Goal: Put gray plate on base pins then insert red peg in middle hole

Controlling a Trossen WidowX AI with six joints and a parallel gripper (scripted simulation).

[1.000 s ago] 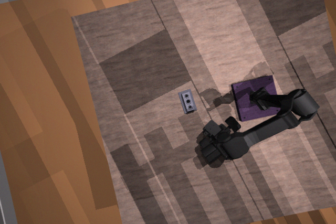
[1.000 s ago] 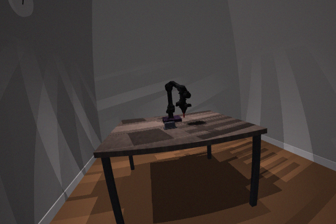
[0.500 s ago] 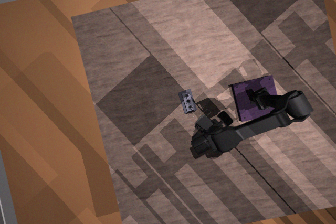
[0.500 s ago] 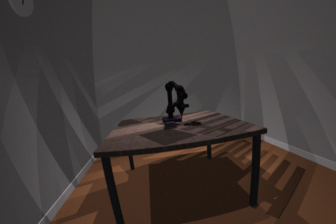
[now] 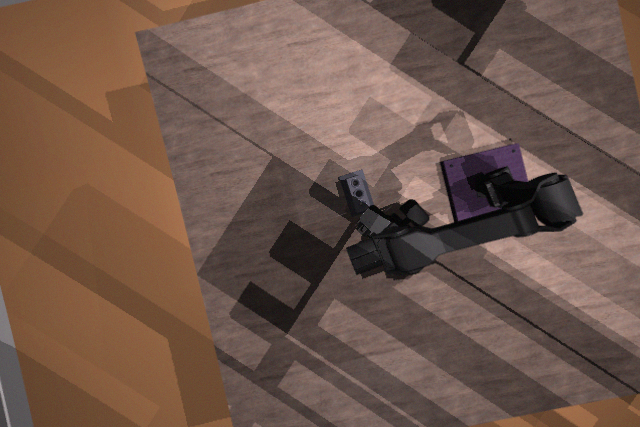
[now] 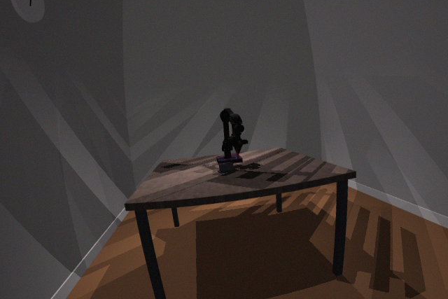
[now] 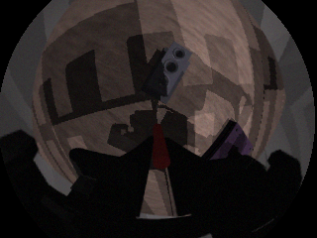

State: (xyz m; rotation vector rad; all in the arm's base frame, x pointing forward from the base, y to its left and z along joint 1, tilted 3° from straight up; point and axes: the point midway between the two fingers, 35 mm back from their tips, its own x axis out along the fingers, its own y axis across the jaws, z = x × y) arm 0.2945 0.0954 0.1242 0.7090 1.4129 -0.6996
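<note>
The gray plate lies 90 mm to the right of my gripper tip, 70 mm below it and 50 mm ahead of it. The rest, counted from my gripper tip: base: 100 mm below, 90 mm to the right, 50 mm ahead; red peg: right at my gripper tip.
</note>
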